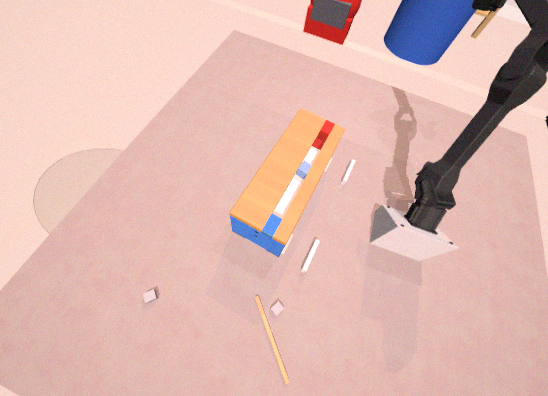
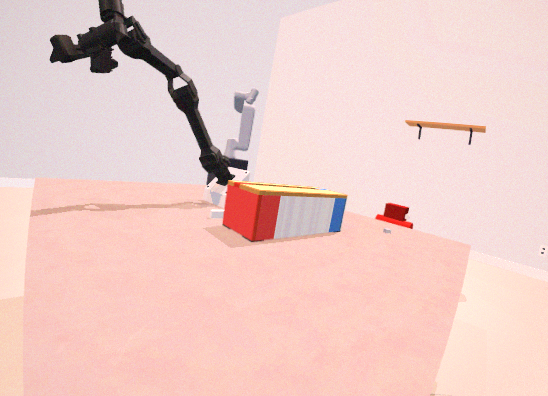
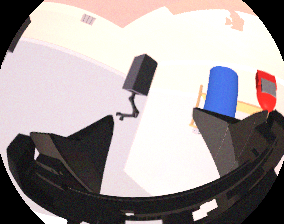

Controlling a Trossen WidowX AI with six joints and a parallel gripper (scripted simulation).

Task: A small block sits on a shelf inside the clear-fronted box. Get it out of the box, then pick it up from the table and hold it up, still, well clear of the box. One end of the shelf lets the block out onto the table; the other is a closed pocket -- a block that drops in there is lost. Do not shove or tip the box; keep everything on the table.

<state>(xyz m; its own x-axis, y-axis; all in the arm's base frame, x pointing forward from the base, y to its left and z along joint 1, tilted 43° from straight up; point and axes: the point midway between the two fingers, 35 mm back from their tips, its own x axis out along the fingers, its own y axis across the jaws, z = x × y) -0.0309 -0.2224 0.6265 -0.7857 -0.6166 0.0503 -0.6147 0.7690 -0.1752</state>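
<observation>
Right now my gripper tip is 380 mm short of the light-blue block, 560 mm to the right of it and 310 mm above it. The rest, counted from my gripper tip: box: 370 mm ahead, 590 mm to the left, 330 mm below; thin yellow stick: 320 mm ahead, 960 mm to the left, 390 mm below.
</observation>
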